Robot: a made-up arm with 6 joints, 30 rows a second.
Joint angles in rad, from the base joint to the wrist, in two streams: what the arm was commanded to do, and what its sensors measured. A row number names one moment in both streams.
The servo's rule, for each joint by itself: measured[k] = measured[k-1] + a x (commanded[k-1-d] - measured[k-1]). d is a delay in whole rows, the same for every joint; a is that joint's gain. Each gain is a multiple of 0.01, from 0.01 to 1. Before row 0 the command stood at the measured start. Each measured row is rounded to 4 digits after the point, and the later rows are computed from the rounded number. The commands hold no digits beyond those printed.
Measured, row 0:
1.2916 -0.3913 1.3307 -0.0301 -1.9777 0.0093
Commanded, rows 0 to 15:
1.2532 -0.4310 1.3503 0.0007 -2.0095 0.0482
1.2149 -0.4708 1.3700 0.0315 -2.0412 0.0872
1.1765 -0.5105 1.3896 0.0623 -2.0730 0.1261
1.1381 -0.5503 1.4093 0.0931 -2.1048 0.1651
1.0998 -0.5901 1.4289 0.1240 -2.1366 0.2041
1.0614 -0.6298 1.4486 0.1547 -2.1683 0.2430
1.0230 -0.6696 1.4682 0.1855 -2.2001 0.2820
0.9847 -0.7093 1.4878 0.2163 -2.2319 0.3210
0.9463 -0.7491 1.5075 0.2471 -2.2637 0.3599
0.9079 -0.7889 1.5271 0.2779 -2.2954 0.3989
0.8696 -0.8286 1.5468 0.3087 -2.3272 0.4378
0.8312 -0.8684 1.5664 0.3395 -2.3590 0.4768
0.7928 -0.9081 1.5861 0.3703 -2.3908 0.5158
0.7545 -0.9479 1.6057 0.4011 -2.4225 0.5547
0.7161 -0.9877 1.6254 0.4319 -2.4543 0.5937
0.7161 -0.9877 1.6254 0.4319 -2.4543 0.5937
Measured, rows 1 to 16:
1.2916 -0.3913 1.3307 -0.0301 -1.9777 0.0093
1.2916 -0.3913 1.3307 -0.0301 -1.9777 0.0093
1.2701 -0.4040 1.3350 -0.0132 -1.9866 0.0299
1.2392 -0.4254 1.3427 0.0114 -2.0019 0.0603
1.2041 -0.4526 1.3530 0.0394 -2.0218 0.0952
1.1671 -0.4839 1.3654 0.0689 -2.0450 0.1322
1.1294 -0.5179 1.3794 0.0992 -2.0706 0.1703
1.0913 -0.5537 1.3946 0.1297 -2.0980 0.2088
1.0531 -0.5908 1.4108 0.1604 -2.1266 0.2476
1.0148 -0.6287 1.4277 0.1911 -2.1561 0.2865
0.9764 -0.6672 1.4453 0.2219 -2.1862 0.3254
0.9380 -0.7061 1.4633 0.2527 -2.2168 0.3644
0.8997 -0.7453 1.4817 0.2835 -2.2477 0.4033
0.8613 -0.7847 1.5003 0.3143 -2.2789 0.4423
0.8229 -0.8242 1.5192 0.3451 -2.3102 0.4813
0.7846 -0.8638 1.5382 0.3759 -2.3416 0.5202
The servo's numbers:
d 2
a 0.56 0.32 0.22 0.55 0.28 0.53

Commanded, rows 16 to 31:
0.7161 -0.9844 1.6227 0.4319 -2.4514 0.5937
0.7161 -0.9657 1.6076 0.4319 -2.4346 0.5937
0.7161 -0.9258 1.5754 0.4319 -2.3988 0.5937
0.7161 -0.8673 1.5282 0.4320 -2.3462 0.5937
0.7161 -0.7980 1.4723 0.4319 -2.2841 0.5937
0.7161 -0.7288 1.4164 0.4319 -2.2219 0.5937
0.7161 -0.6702 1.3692 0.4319 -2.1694 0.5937
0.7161 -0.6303 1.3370 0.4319 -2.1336 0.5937
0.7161 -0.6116 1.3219 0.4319 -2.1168 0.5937
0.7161 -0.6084 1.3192 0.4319 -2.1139 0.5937
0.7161 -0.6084 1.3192 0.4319 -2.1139 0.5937
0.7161 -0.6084 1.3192 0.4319 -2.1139 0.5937
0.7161 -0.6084 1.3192 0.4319 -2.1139 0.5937
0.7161 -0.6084 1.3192 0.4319 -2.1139 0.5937
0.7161 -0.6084 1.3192 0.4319 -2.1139 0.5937
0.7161 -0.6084 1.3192 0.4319 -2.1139 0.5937
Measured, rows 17 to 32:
0.7462 -0.9034 1.5574 0.4067 -2.3732 0.5592
0.7293 -0.9304 1.5724 0.4206 -2.3959 0.5775
0.7219 -0.9477 1.5835 0.4268 -2.4114 0.5861
0.7187 -0.9535 1.5888 0.4296 -2.4179 0.5901
0.7172 -0.9446 1.5859 0.4309 -2.4126 0.5920
0.7166 -0.9199 1.5732 0.4315 -2.3940 0.5929
0.7163 -0.8809 1.5510 0.4317 -2.3632 0.5933
0.7162 -0.8322 1.5214 0.4318 -2.3236 0.5935
0.7161 -0.7804 1.4879 0.4319 -2.2804 0.5936
0.7161 -0.7324 1.4547 0.4319 -2.2393 0.5937
0.7161 -0.6937 1.4255 0.4319 -2.2050 0.5937
0.7161 -0.6664 1.4021 0.4319 -2.1795 0.5937
0.7161 -0.6478 1.3839 0.4319 -2.1611 0.5937
0.7161 -0.6352 1.3697 0.4319 -2.1479 0.5937
0.7161 -0.6266 1.3586 0.4319 -2.1384 0.5937
0.7161 -0.6208 1.3499 0.4319 -2.1315 0.5937

